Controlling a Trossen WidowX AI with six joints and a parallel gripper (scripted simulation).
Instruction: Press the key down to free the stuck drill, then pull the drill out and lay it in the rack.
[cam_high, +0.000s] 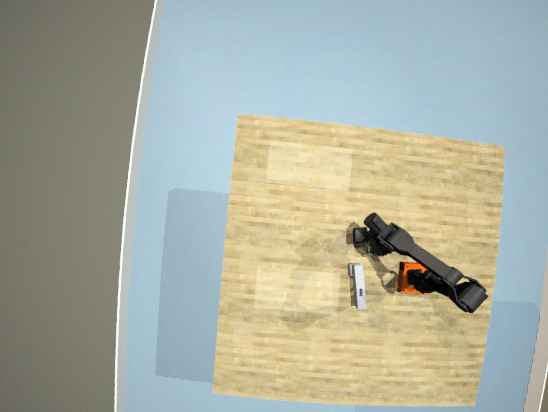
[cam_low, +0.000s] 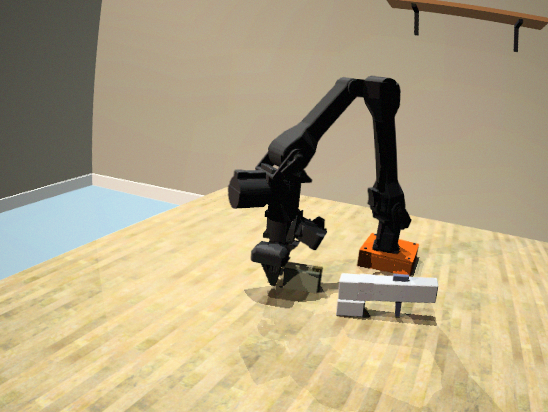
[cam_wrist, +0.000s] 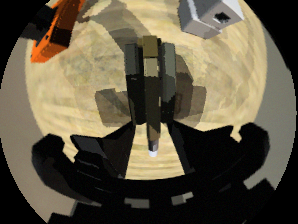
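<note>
Now: the drill 40 mm to the left of my gripper tip and 40 mm above it. Also, from my gripper tip: housing (70 mm ahead, 220 mm to the left, 40 mm above); grey slatted rack (50 mm to the left, 10 mm above); thin dark blue key (70 mm ahead, 250 mm to the left, 50 mm above).
</note>
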